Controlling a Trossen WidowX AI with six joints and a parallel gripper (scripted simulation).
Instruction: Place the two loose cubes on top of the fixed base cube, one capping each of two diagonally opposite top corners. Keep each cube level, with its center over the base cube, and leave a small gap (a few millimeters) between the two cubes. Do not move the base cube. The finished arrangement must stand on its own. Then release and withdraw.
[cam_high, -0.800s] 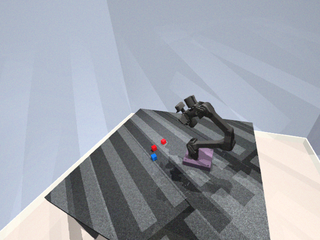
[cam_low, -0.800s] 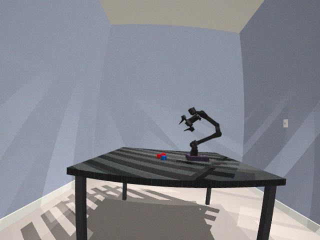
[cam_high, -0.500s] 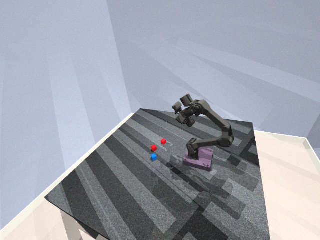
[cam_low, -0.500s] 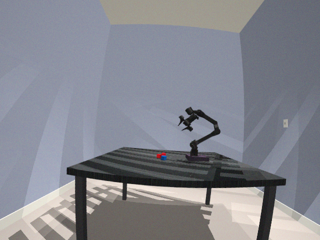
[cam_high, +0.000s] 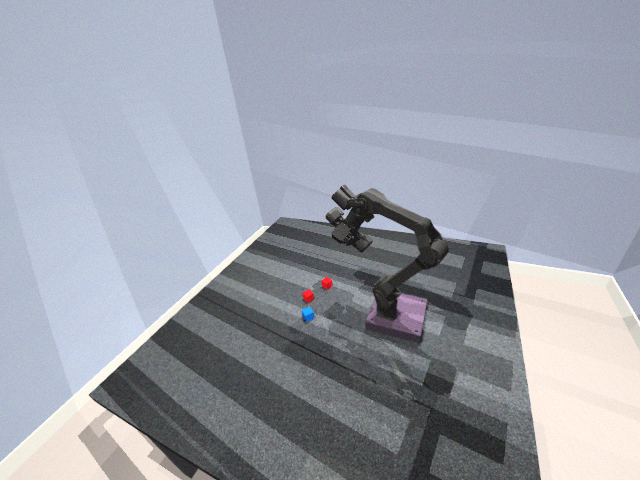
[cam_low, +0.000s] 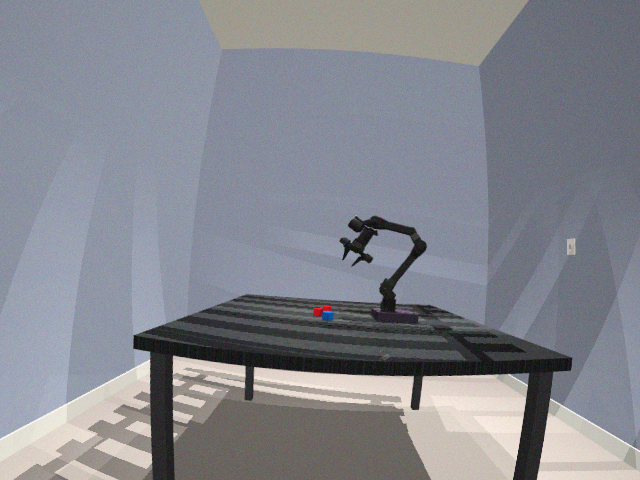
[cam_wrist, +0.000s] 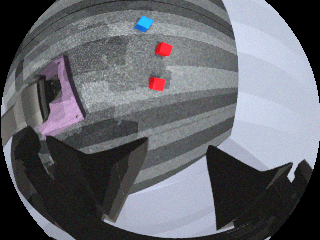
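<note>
The blue cube lies 7 cm ahead of my gripper tip, 20 cm to the left of it and 24 cm below it.
</note>
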